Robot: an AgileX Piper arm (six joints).
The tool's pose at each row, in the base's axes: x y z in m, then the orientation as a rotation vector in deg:
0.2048, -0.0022, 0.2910, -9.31, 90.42, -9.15
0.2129, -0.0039, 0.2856, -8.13, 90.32, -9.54
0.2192, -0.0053, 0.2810, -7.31, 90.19, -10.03
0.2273, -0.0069, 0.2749, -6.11, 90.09, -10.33
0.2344, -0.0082, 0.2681, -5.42, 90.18, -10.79
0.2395, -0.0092, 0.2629, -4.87, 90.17, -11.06
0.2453, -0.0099, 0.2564, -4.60, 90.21, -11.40
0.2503, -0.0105, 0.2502, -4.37, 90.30, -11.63
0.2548, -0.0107, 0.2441, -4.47, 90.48, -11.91
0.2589, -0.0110, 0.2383, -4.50, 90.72, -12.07
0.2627, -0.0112, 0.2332, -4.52, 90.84, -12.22
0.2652, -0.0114, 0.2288, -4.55, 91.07, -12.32
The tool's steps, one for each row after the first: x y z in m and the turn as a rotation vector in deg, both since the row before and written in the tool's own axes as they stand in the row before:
0.0055, -0.0006, 0.0082, 1.00, -0.02, 0.51
0.0047, -0.0004, 0.0064, 0.84, -0.05, 0.21
0.0062, -0.0002, 0.0082, 0.96, -0.02, 0.57
0.0068, 0.0003, 0.0072, 0.72, 0.16, 0.15
0.0052, 0.0002, 0.0052, 0.52, 0.04, 0.18
0.0064, 0.0008, 0.0058, 0.38, 0.08, -0.04
0.0061, 0.0009, 0.0050, 0.28, 0.12, 0.00
0.0060, 0.0012, 0.0045, 0.10, 0.19, -0.24
0.0057, 0.0011, 0.0041, 0.06, 0.25, -0.12
0.0050, 0.0010, 0.0039, 0.07, 0.13, -0.11
0.0043, 0.0008, 0.0026, 0.02, 0.23, -0.09

